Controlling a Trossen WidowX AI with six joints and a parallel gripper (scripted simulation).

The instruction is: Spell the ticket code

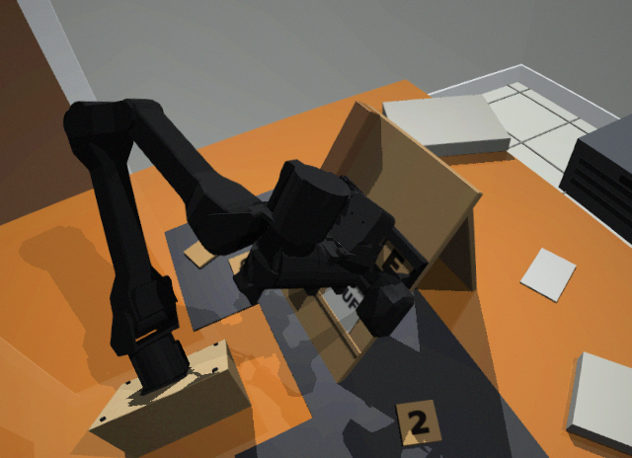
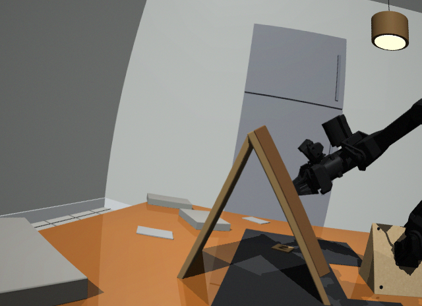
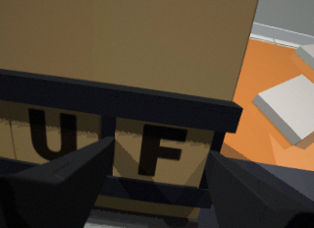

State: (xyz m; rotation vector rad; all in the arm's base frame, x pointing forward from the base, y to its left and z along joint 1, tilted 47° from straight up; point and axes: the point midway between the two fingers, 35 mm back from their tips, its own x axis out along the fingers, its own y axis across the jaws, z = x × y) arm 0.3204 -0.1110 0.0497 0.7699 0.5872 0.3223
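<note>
The f tile lies right at my gripper tip. From my gripper tip the other things lie so: letter tile: 240 mm behind, 320 mm to the left, 180 mm below; then grey mat: 140 mm behind, 40 mm to the left, 180 mm below; then white ticket: 60 mm behind, 40 mm to the left, 80 mm below.
</note>
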